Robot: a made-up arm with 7 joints. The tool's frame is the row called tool. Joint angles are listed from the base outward.
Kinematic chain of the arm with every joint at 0, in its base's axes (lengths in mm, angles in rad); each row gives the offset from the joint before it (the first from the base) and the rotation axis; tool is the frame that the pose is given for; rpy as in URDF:
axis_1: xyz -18 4 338 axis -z
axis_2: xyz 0 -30 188 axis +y
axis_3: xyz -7 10 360 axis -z
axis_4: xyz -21 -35 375 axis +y
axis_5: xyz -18 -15 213 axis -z
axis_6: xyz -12 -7 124 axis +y
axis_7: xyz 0 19 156 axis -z
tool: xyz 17 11 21 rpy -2.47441 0.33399 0.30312
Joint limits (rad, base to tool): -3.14..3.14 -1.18..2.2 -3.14..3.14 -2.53..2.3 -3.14..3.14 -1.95..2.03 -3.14..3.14
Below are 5 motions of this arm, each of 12 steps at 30 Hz.
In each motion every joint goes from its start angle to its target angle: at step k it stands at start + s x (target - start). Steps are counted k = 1, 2, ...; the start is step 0. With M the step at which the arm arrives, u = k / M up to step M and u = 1 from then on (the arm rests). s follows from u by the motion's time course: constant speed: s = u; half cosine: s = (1 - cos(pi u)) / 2; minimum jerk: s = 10 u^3 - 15 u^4 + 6 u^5.
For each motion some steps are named. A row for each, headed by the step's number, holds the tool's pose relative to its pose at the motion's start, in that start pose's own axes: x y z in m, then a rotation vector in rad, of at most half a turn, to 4 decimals.
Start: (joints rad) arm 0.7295 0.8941 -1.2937 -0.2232 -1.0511 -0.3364 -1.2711
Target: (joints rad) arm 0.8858 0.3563 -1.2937 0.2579 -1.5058 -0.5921 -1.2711
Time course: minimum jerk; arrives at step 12
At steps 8, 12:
8: 0.2777 0.3001 -0.1489 0.1421 -0.0573 -0.3207
12: 0.3468 0.3934 -0.1524 0.1905 -0.0280 -0.3780

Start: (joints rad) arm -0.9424 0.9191 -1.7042 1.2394 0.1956 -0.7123 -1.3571
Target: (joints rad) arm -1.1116 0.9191 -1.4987 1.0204 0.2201 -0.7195 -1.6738
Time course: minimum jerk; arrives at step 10
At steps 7, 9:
7: -0.0559 0.0082 -0.0460 -0.1161 -0.0651 -0.1202
9: -0.0636 0.0100 -0.0546 -0.1368 -0.0803 -0.1379

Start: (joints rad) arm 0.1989 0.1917 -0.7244 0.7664 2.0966 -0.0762 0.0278
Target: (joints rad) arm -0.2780 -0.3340 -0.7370 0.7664 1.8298 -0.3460 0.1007
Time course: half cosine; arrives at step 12
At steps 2, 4, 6, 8, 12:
2: -0.0329 0.0371 -0.0033 0.0229 0.0280 -0.0506
4: -0.1110 0.1467 -0.0039 0.0887 0.1038 -0.1892
6: -0.1863 0.3111 0.0147 0.1864 0.2047 -0.3782
8: -0.2211 0.4842 0.0540 0.2945 0.3017 -0.5659
12: -0.2131 0.6561 0.1117 0.4142 0.3933 -0.7507

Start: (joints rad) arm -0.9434 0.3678 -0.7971 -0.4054 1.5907 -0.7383 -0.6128
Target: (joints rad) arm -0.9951 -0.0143 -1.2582 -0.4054 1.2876 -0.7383 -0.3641
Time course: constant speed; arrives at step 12
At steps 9, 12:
9: -0.3031 0.0749 -0.0621 0.2294 0.1794 -0.5329
12: -0.3923 0.1100 -0.0663 0.2947 0.2179 -0.7165

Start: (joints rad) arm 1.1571 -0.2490 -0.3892 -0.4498 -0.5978 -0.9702 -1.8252
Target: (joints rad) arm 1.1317 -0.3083 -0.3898 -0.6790 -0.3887 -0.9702 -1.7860
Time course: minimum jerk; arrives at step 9
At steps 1, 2, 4, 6, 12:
1: 0.0014 -0.0010 -0.0011 -0.0008 -0.0028 0.0026
2: 0.0095 -0.0067 -0.0071 -0.0052 -0.0183 0.0173
4: 0.0504 -0.0352 -0.0339 -0.0297 -0.0918 0.0927
6: 0.1019 -0.0707 -0.0602 -0.0659 -0.1750 0.1908
12: 0.1299 -0.0897 -0.0714 -0.0880 -0.2160 0.2454

